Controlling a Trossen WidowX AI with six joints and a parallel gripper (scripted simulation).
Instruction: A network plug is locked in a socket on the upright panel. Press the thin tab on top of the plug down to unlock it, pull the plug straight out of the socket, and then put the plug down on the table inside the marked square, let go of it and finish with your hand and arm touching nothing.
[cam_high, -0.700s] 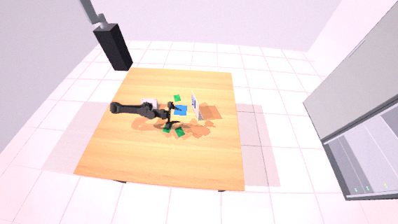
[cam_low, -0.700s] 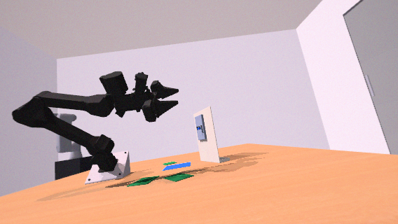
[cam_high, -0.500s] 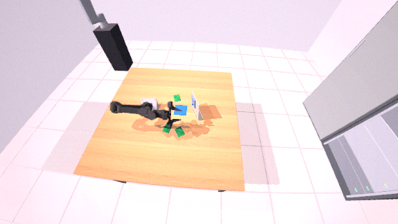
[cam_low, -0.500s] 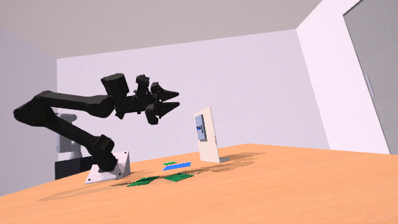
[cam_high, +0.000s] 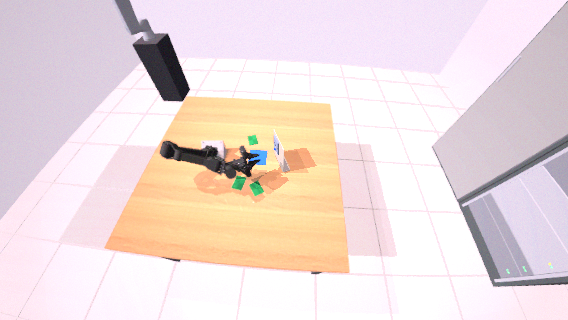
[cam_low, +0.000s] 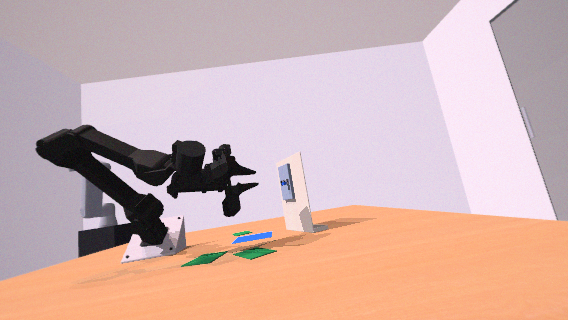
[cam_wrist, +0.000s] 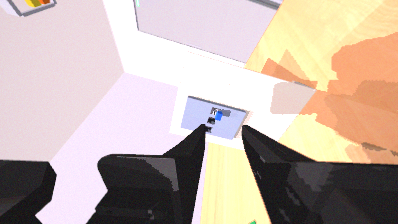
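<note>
The network plug is 90 mm to the left of my gripper tip, 90 mm ahead of it and 20 mm below it. The rest, counted from my gripper tip: upright panel (110 mm to the left, 100 mm ahead, 70 mm below); blue marked square (170 mm below, 120 mm to the left, 50 mm behind).
</note>
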